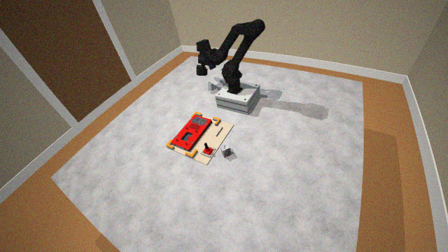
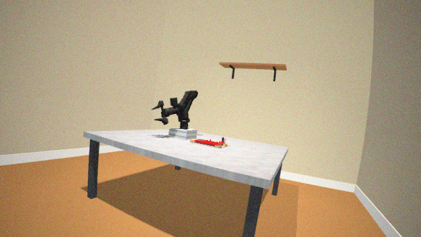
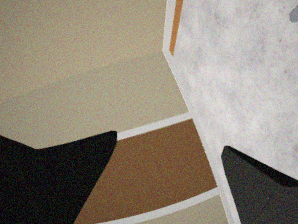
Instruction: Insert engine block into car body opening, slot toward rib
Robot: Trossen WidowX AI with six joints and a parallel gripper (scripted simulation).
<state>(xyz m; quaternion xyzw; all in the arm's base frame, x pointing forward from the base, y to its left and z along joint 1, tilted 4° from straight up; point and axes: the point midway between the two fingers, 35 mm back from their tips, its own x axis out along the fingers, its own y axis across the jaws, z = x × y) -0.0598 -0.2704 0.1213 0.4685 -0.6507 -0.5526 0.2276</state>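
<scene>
My gripper tip is now 400 mm short of the grey engine block, 450 mm to the right of it and 150 mm above it. Also, from my gripper tip: tan base plate (390 mm ahead, 270 mm to the left, 170 mm below).
</scene>
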